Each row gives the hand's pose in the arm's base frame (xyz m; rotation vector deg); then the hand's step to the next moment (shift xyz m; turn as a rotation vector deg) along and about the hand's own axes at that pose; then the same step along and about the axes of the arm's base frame.
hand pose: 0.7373 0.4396 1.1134 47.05 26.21 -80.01
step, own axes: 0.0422 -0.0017 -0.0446 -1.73 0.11 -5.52
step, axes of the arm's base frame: 0.0128 0.0043 -0.0599 0.84 5.23 -2.33
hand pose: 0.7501 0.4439 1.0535 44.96 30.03 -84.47
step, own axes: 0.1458 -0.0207 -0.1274 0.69 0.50 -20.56
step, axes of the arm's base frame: 0.0072 -0.0022 -0.1946 3.63 14.68 -13.96
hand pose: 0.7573 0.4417 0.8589 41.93 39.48 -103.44
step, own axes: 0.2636 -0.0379 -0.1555 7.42 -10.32 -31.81
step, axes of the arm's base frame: -0.0869 -0.0296 -0.2944 -6.69 22.39 -25.05
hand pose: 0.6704 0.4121 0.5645 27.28 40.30 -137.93
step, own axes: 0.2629 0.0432 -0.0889 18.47 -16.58 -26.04
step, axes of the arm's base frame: -0.1601 -0.0913 -0.2119 -20.02 18.64 -23.36
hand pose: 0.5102 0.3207 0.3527 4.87 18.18 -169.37
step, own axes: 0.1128 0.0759 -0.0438 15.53 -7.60 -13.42
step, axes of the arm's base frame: -0.0963 -0.0817 -0.0667 -16.07 7.74 -12.68
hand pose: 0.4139 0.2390 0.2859 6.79 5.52 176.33
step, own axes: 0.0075 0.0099 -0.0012 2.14 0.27 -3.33
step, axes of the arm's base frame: -0.0081 -0.0095 0.0000 -2.41 -0.34 -3.14
